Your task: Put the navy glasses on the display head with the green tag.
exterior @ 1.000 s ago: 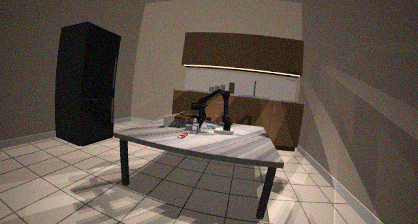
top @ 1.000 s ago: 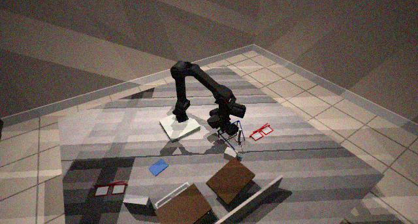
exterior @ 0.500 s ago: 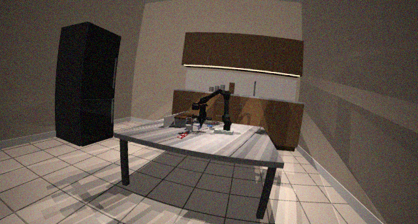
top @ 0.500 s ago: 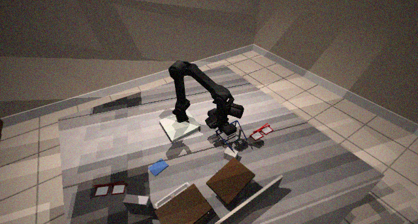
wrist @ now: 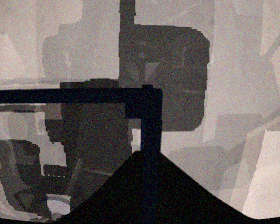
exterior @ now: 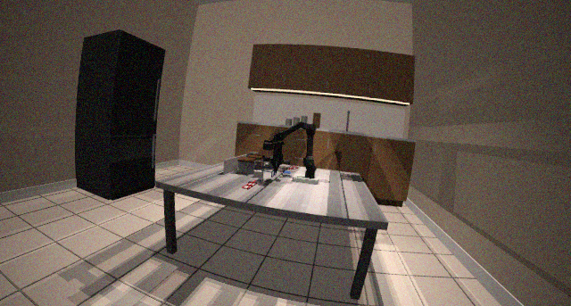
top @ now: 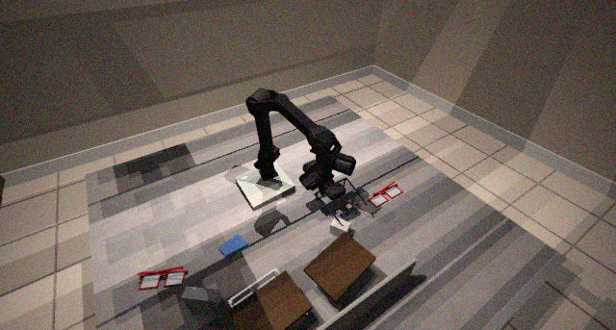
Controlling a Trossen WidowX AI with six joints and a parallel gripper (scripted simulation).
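Now: gripper tip 60 mm short of the grey post, 100 mm to the right of it and 40 mm above it. Round my gripper tip: blue card (30 mm ahead, 360 mm to the right, 60 mm below); white block (140 mm ahead, 30 mm below); panel (400 mm ahead, 200 mm to the right, 10 mm below).
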